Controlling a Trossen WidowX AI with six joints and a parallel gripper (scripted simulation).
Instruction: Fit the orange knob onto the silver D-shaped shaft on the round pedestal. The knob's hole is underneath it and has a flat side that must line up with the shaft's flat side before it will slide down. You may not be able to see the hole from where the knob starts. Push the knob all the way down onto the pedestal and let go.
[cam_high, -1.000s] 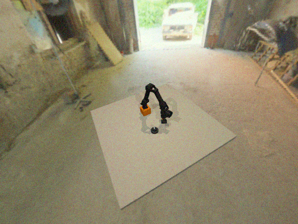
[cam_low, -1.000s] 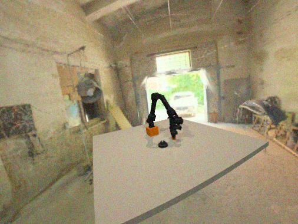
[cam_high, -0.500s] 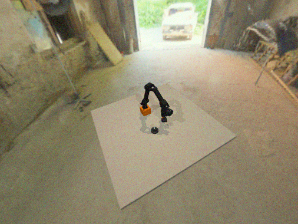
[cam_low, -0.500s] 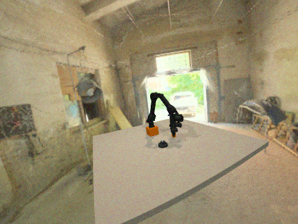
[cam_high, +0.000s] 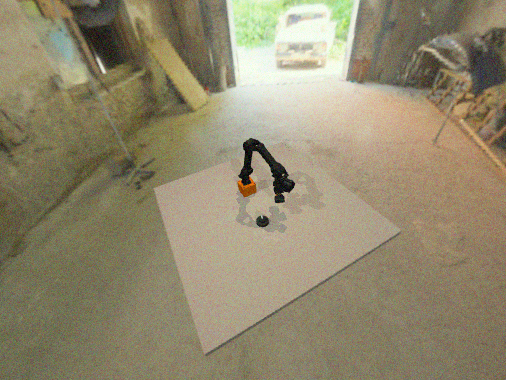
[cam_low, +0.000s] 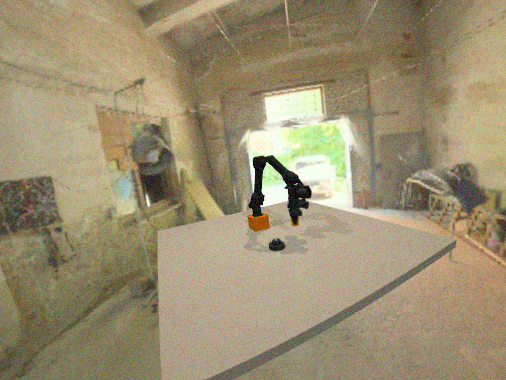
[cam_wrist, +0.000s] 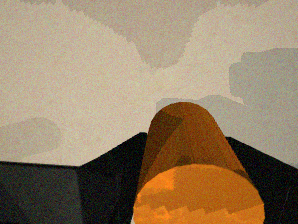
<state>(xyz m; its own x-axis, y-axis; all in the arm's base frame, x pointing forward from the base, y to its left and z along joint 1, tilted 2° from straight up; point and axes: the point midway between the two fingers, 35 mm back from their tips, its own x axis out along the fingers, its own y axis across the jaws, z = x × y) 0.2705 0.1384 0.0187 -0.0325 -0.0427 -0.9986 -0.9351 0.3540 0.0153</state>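
Now: the round black pedestal 7 cm ahead of my gripper tip, 15 cm to the right of it and 5 cm below it. From my gripper tip the other things lie so: orange knob (3 cm above).
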